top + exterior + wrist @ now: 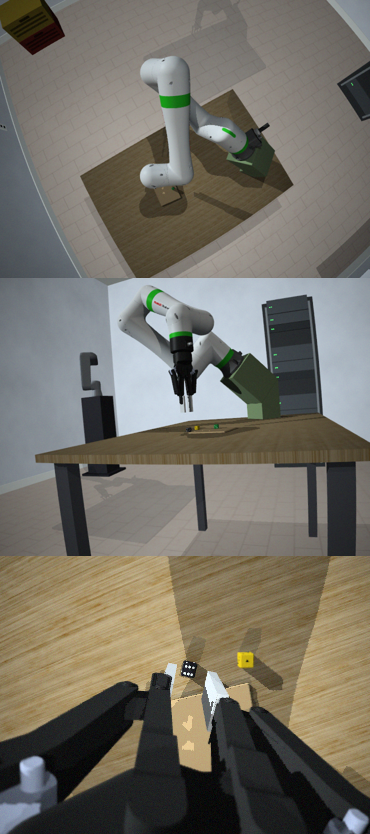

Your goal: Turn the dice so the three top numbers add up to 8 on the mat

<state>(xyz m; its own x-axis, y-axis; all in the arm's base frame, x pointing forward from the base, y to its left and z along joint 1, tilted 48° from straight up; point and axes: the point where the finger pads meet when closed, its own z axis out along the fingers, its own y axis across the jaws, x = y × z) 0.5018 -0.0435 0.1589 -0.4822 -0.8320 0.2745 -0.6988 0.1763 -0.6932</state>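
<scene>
Right now the black die is 10 cm below my hand. Also, from my hand: tan mat: 2 cm ahead, 11 cm to the left, 11 cm below; then yellow die: 6 cm behind, 2 cm to the left, 10 cm below; then green die: 3 cm behind, 11 cm to the left, 10 cm below.
</scene>
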